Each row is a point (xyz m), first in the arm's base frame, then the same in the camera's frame.
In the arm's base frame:
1: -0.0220 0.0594 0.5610
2: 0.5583 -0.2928 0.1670
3: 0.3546 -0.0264 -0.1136
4: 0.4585 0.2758 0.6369
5: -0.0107 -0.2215 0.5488
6: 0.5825 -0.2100 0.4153
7: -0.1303 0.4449 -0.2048
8: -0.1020 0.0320 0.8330
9: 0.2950 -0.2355 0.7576
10: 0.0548 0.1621 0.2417
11: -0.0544 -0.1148 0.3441
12: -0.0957 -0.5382 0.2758
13: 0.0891 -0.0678 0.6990
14: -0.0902 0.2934 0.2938
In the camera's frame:
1: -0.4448 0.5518 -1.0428
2: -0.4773 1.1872 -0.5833
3: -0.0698 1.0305 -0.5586
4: -0.4022 1.0141 -1.3033
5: -0.6333 0.5649 -0.8342
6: -0.5981 1.1718 -0.8162
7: 0.3783 0.5661 -0.7801
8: -0.6474 0.4297 -1.2015
9: -0.8255 0.8337 -1.0017
10: -0.1559 0.6782 -0.9051
11: -0.4090 0.5542 -0.7650
12: -0.6512 0.5243 -0.4099
13: -0.6438 0.6396 -1.0589
14: -0.0848 0.5267 -1.0191

